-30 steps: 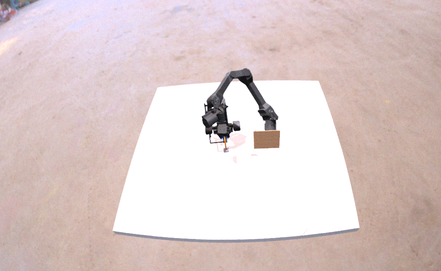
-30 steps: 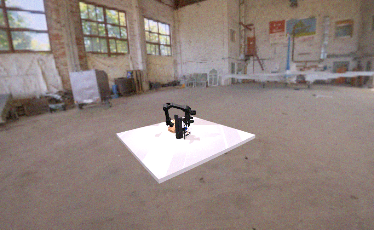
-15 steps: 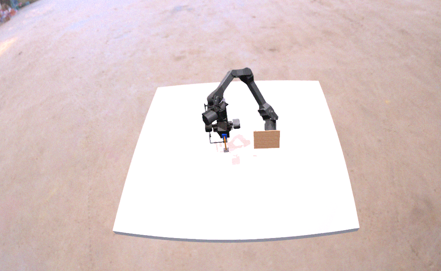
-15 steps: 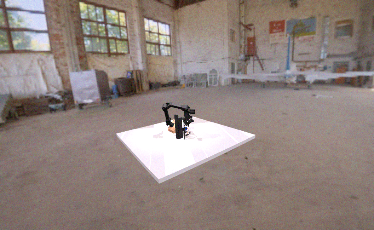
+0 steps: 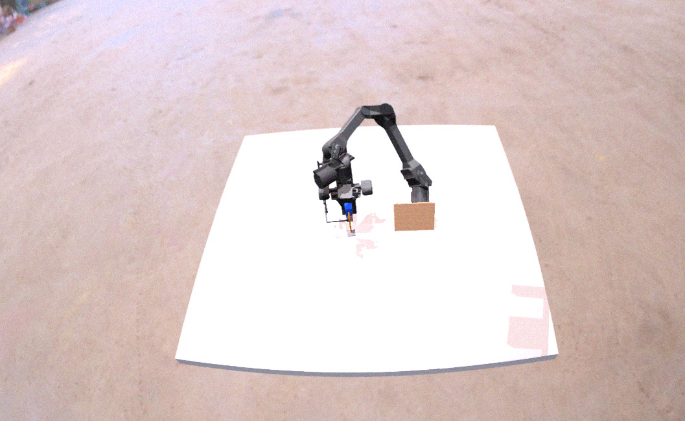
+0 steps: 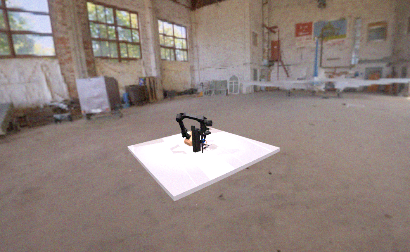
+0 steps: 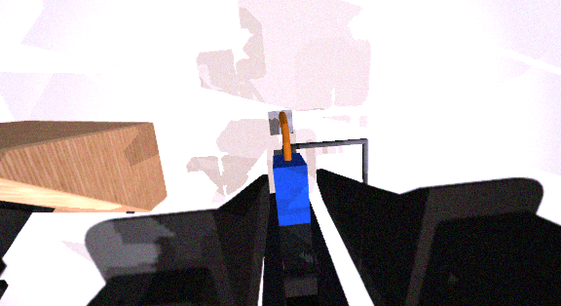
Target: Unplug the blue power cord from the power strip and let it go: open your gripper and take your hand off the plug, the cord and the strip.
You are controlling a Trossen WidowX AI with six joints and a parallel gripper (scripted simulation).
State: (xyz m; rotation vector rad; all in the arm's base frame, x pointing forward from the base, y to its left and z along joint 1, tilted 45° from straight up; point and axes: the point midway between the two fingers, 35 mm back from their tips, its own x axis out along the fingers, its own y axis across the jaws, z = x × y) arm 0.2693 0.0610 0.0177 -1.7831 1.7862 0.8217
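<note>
Right now my gripper tip is 1 cm short of the blue plug, 4 cm to the left of it and 1 cm above it. From my gripper tip the other things lie so: grey square (2 cm to the left, 11 cm below).
</note>
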